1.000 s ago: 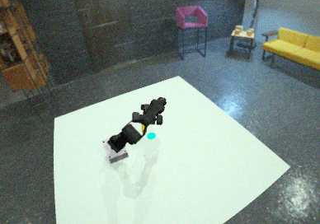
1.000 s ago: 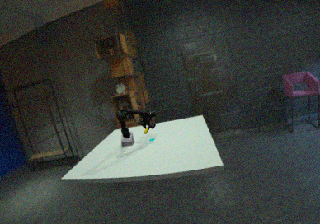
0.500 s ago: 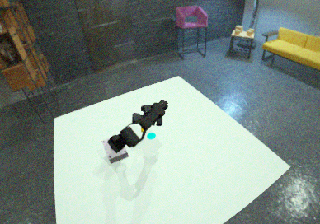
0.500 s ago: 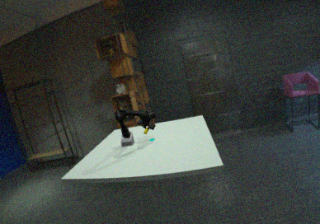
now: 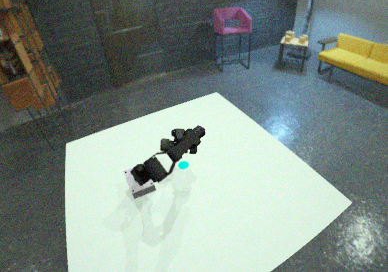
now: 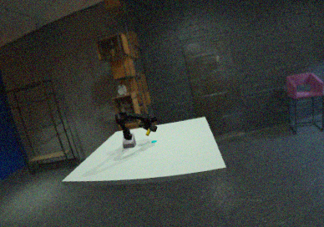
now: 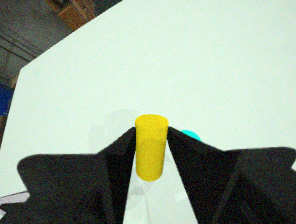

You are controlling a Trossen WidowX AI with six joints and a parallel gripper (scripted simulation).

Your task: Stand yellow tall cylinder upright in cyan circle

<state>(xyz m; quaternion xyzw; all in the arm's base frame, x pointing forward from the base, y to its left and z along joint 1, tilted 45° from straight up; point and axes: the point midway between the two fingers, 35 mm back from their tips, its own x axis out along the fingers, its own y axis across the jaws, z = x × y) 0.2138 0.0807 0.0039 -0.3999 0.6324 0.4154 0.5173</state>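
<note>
My gripper tip is 3 cm short of the cyan circle, 2 cm to the left of it and 12 cm above it. Round my gripper tip: yellow tall cylinder 1 cm behind, 2 cm to the right, 1 cm below.
</note>
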